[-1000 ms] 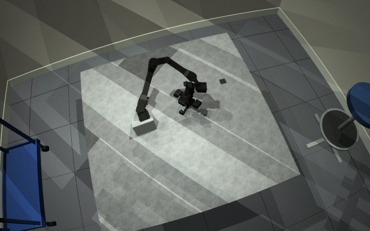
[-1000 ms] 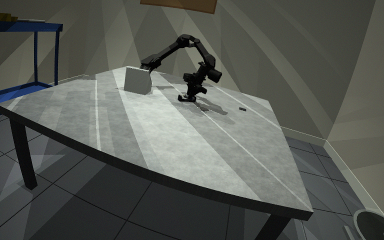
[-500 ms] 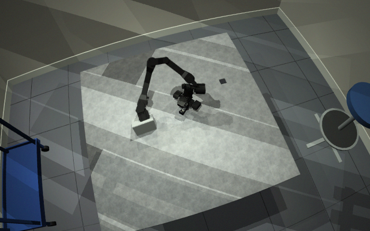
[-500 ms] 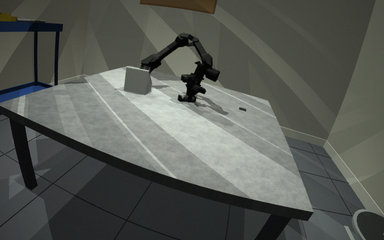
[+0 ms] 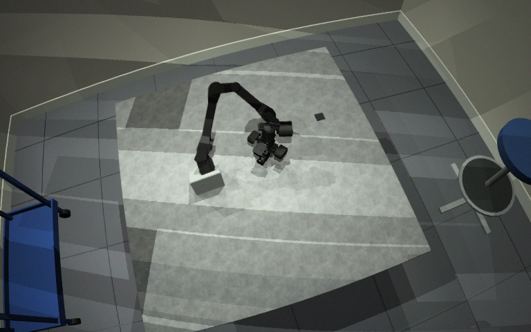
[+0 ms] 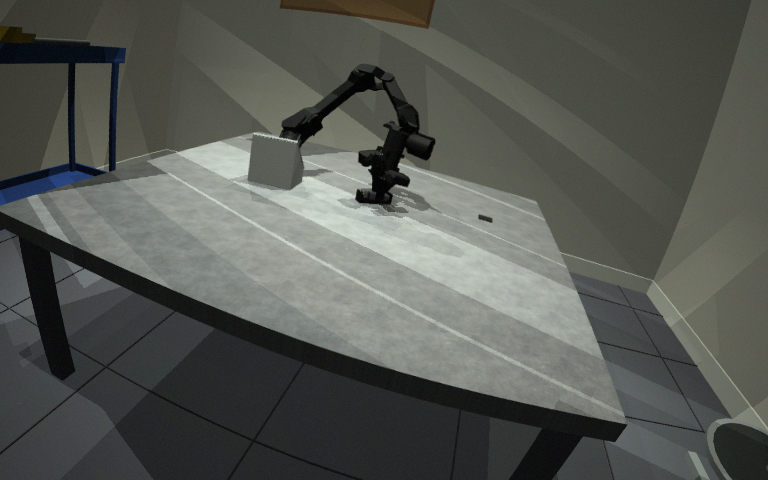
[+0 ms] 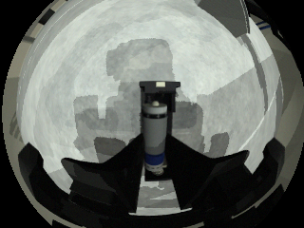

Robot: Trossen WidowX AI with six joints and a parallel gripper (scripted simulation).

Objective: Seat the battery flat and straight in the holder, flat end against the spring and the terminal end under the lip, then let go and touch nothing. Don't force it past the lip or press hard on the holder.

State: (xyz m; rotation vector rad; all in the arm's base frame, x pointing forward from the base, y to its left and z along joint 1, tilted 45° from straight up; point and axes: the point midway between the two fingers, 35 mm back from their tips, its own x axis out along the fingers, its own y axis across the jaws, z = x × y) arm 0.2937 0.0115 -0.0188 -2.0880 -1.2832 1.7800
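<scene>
Right now the battery is 10 mm above my gripper tip. From my gripper tip the other things lie so: small dark flat piece 350 mm ahead, 80 mm to the left, 10 mm below.
</scene>
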